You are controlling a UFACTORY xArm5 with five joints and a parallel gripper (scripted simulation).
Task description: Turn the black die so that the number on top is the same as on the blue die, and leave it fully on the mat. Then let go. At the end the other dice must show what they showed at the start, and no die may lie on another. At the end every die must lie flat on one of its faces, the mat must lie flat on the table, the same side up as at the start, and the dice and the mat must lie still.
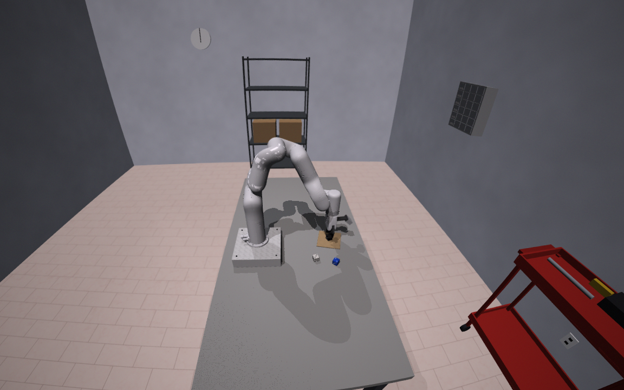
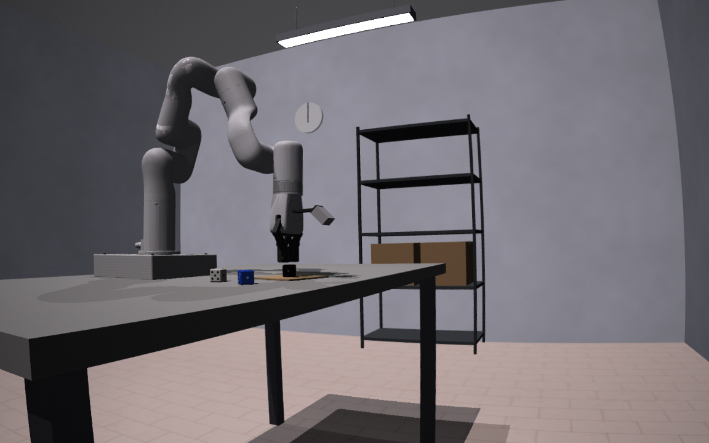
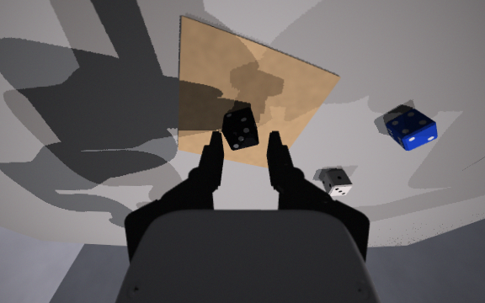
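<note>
Right now the black die is 40 mm below my hand. Also, from my hand: blue die (190 mm to the right, 40 mm below, 20 mm behind); then white die (140 mm to the right, 120 mm behind, 40 mm below); then tan mat (60 mm below).
</note>
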